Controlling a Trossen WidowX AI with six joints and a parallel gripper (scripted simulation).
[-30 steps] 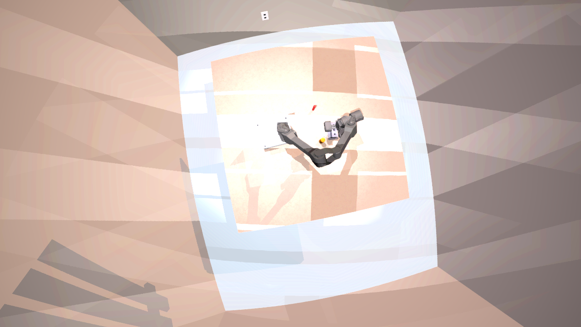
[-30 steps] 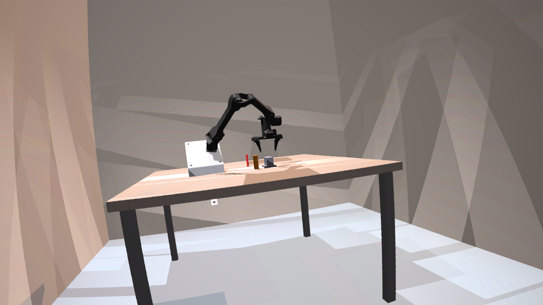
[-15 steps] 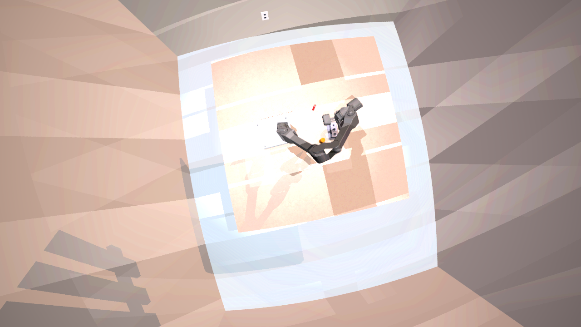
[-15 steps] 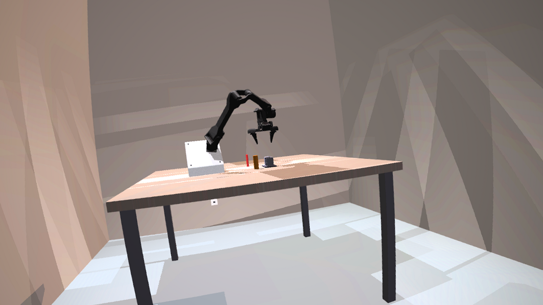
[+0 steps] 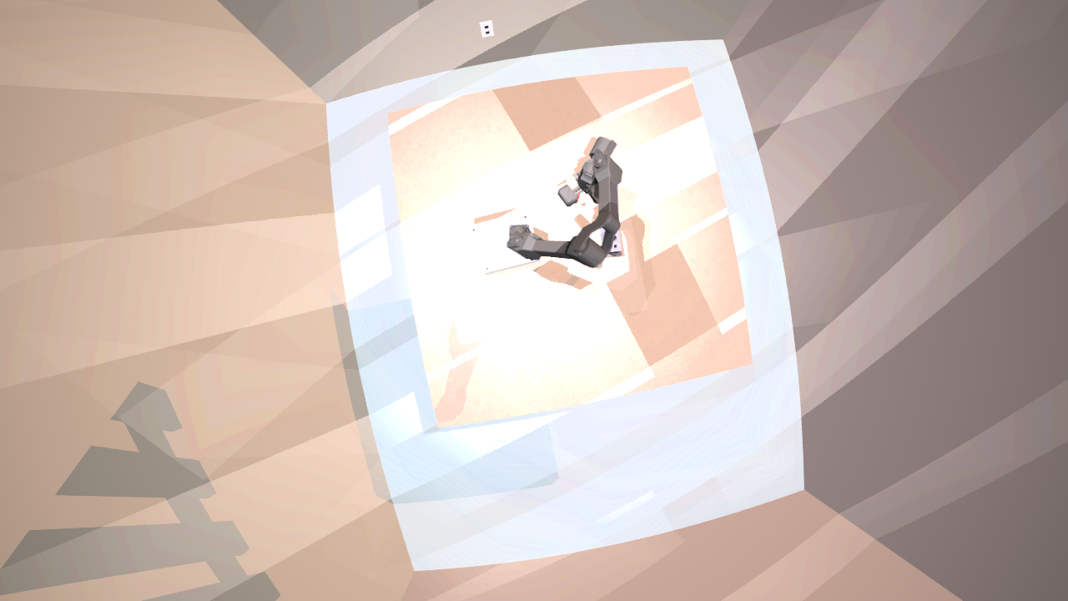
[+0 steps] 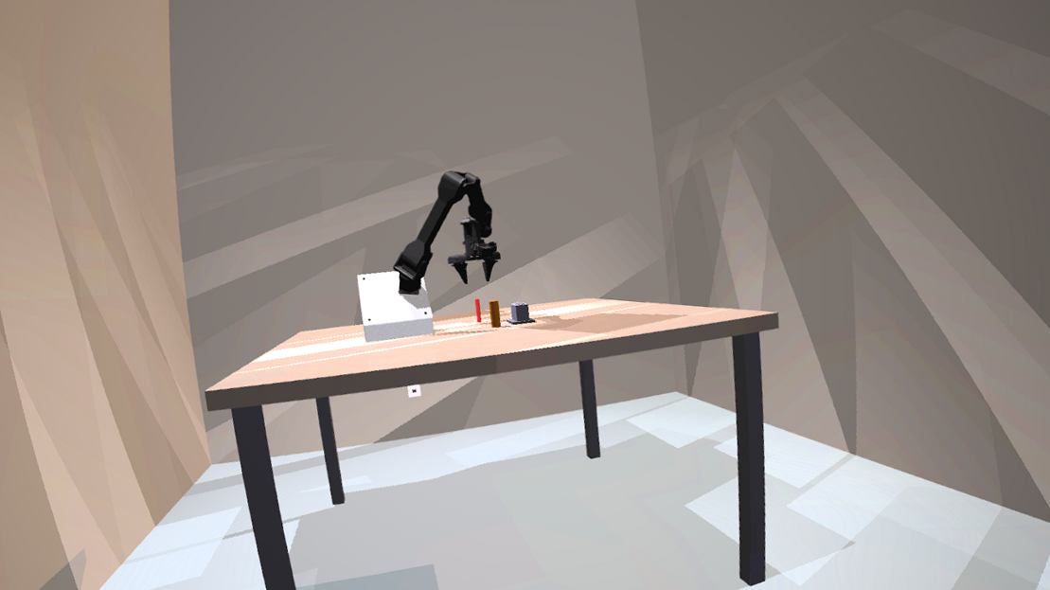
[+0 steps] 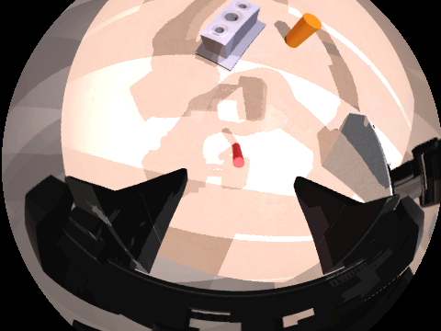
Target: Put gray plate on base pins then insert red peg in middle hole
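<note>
My gripper tip is now 10 cm above the red peg, 1 cm to the right of it and 1 cm past it. Also, from my gripper tip: pin base: 15 cm to the right, 13 cm below, 11 cm ahead; then yellow-orange object: 22 cm to the right, 10 cm below, 3 cm ahead; then gray plate: 15 cm to the right, 11 cm ahead, 9 cm below.
</note>
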